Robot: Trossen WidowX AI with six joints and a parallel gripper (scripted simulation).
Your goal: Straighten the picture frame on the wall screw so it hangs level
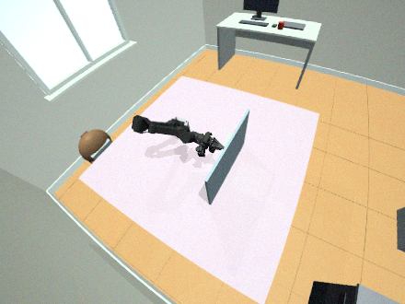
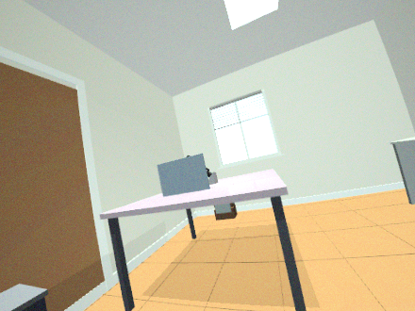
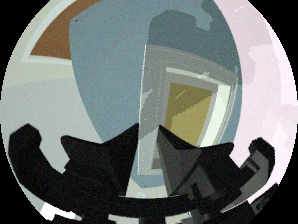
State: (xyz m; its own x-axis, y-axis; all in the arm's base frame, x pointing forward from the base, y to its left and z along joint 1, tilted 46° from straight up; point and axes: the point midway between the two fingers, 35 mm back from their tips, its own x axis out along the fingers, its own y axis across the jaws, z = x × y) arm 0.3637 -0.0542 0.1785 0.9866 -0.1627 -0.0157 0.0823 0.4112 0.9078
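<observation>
The picture frame is 50 mm below my gripper tip, 20 mm to the left of it and 10 mm ahead of it. The rest, counted from my gripper tip: grey-blue wall panel: 60 mm below, 20 mm ahead.
</observation>
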